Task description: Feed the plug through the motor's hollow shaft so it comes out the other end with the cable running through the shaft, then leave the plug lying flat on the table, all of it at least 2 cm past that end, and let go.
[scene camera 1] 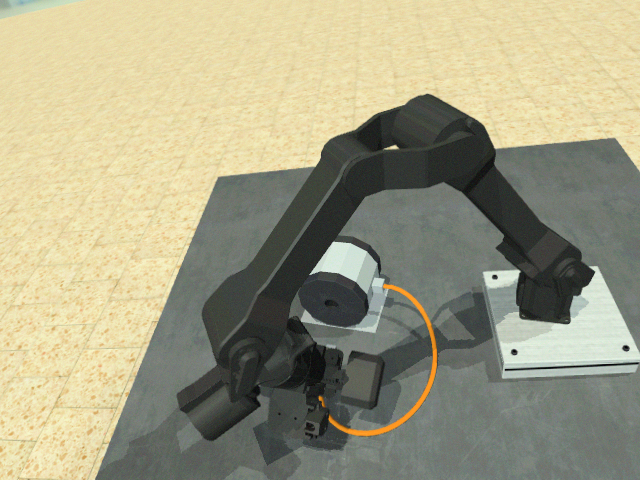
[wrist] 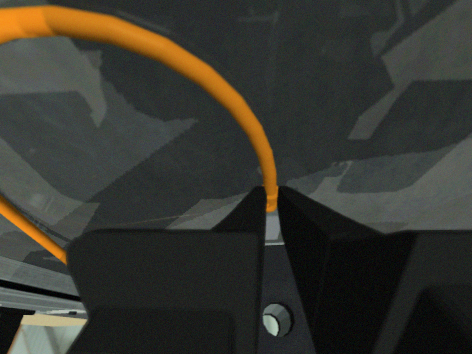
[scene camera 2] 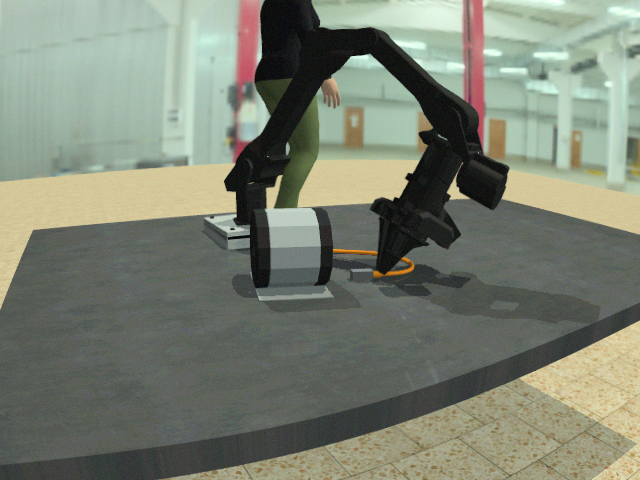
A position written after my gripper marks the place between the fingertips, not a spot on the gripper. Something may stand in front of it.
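Orange cable (wrist: pixel 100 28). My gripper (scene camera 1: pixel 323 371), (scene camera 2: pixel 379 272), (wrist: pixel 270 195).
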